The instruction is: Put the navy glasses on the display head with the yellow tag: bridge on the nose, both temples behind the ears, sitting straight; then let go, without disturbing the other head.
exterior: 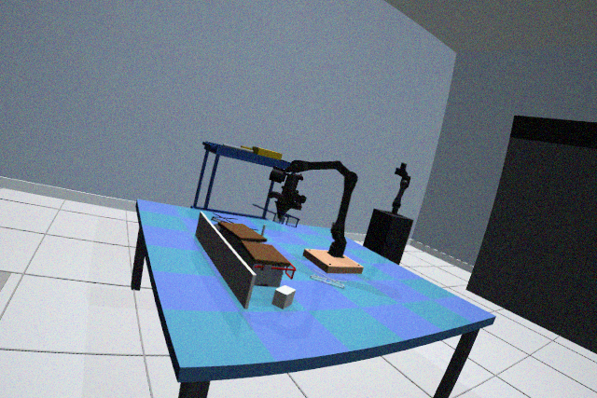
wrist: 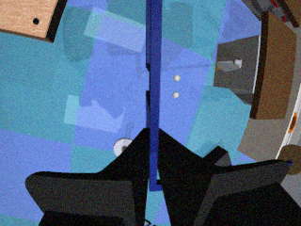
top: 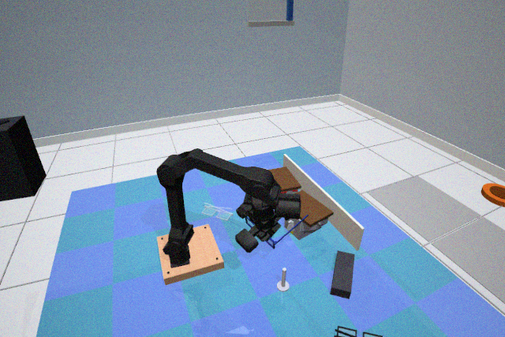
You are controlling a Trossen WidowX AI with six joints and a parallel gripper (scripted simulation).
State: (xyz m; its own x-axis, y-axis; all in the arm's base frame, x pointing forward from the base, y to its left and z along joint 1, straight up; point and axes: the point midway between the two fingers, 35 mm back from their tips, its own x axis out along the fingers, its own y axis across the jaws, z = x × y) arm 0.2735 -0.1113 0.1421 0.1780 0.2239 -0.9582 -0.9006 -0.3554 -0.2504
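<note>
The white peg lies 30 mm ahead of my gripper tip, 80 mm to the right of it and 120 mm below it. Also, from my gripper tip: clear glasses: 100 mm behind, 340 mm to the left, 120 mm below; then dark box: 230 mm ahead, 110 mm to the right, 130 mm below; then black glasses: 160 mm ahead, 310 mm to the right, 130 mm below.
</note>
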